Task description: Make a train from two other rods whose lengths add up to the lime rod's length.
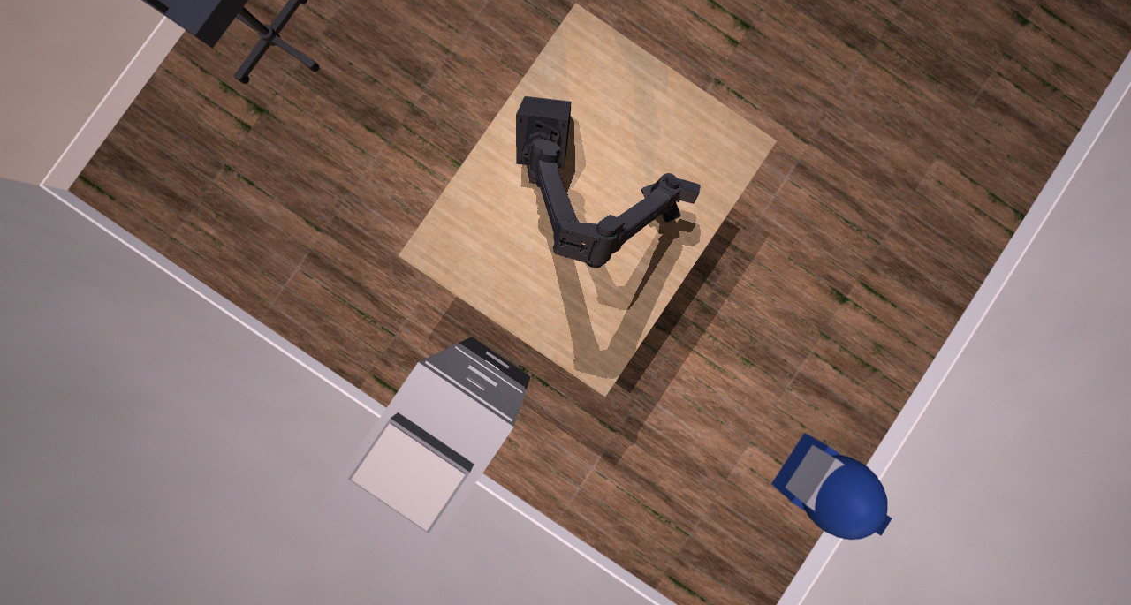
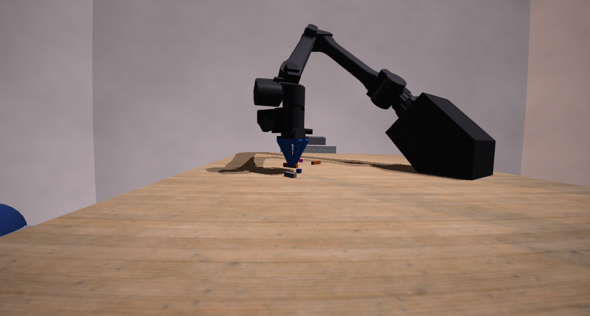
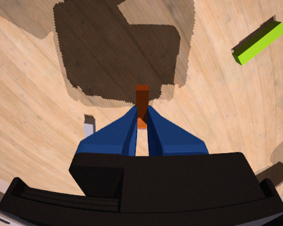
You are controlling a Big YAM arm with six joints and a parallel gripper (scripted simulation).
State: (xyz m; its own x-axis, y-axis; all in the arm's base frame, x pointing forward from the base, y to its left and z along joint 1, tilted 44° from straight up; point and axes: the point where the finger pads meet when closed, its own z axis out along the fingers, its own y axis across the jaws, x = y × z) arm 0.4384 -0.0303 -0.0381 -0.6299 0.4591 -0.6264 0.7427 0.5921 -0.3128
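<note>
Now: hand 1 cm past the blue rod, 2 cm to the right of it and 2 cm above it. Round my hand: grey rod 2 cm ahead, 6 cm to the left, 2 cm below; lime rod 3 cm behind, 12 cm to the right, 2 cm below.
</note>
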